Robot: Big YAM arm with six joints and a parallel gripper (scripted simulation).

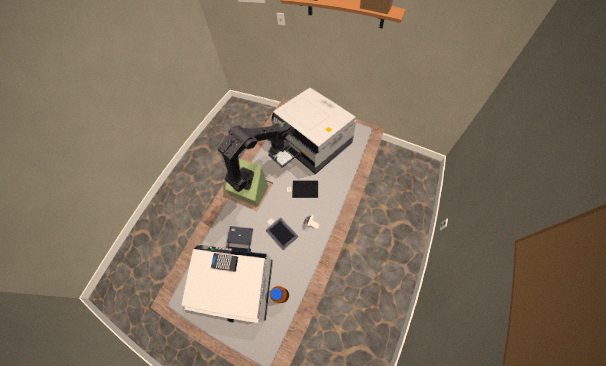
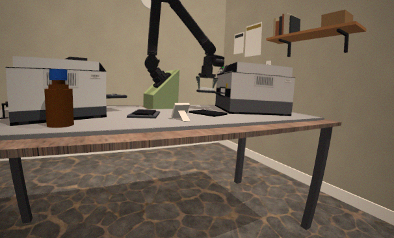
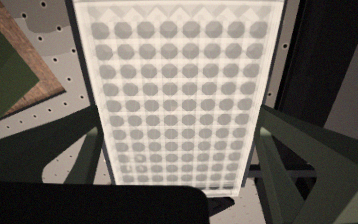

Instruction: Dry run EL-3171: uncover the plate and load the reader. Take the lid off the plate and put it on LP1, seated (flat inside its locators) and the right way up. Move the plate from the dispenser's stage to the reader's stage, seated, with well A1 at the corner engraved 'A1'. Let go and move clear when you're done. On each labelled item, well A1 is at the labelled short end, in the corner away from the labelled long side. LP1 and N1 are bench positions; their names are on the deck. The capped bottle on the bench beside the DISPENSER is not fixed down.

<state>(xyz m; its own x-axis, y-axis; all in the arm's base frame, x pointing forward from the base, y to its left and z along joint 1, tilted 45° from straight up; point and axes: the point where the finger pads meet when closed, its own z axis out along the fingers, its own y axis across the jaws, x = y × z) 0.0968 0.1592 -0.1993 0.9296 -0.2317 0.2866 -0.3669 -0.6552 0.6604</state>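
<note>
The lidded white well plate lies right at my hand. The rest, counted from my hand: black pad (22 cm ahead, 10 cm to the right, 12 cm below); dark lid (22 cm ahead, 42 cm to the right, 11 cm below); grey pad (22 cm ahead, 42 cm to the right, 12 cm below).
</note>
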